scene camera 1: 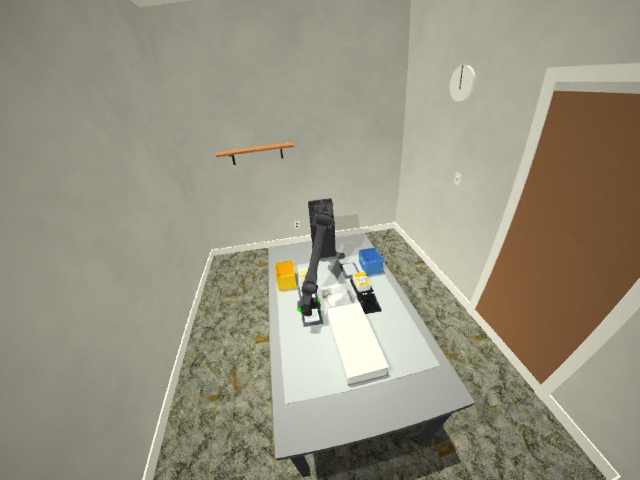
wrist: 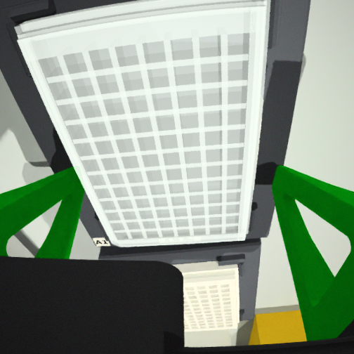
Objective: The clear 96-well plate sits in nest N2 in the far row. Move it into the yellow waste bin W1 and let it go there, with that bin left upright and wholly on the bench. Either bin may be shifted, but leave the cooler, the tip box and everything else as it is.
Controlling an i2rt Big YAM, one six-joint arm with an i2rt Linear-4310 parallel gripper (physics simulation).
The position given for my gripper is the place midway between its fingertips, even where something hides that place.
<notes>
I see my gripper (wrist: 177,176), a clear 96-well plate (wrist: 160,115), a long white box (scene camera 1: 361,358) and a cream plate (wrist: 210,291).
</notes>
